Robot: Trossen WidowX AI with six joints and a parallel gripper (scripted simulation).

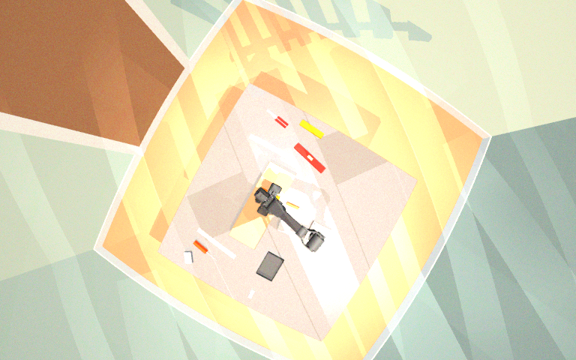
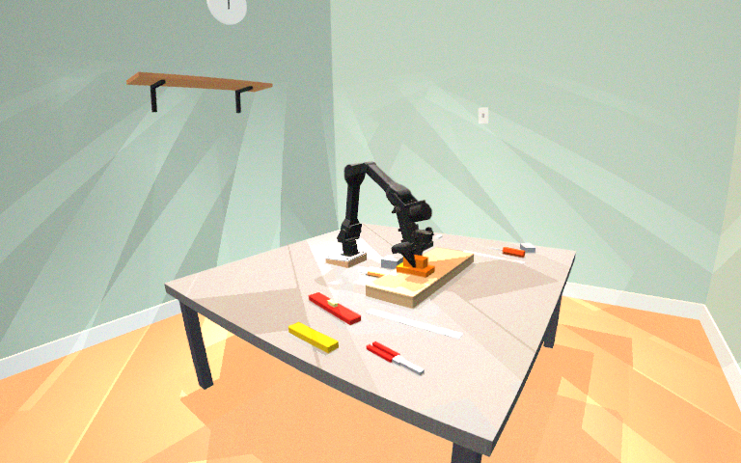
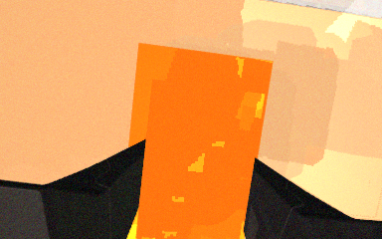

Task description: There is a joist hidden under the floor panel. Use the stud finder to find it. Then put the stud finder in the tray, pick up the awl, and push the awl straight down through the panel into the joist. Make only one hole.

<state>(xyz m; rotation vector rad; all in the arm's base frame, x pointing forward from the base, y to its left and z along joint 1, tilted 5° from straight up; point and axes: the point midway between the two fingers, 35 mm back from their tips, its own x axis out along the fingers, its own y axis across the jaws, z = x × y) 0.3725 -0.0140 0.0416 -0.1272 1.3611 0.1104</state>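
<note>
Right now the dark grey tray is 35 cm to the left of my gripper tip, 28 cm behind it and 5 cm below it. From my gripper tip the other things lie so: grey block (20 cm behind, 8 cm to the left, 5 cm below); then awl (19 cm behind, 6 cm to the right, 6 cm below); then stud finder (2 cm behind, 2 cm above).
</note>
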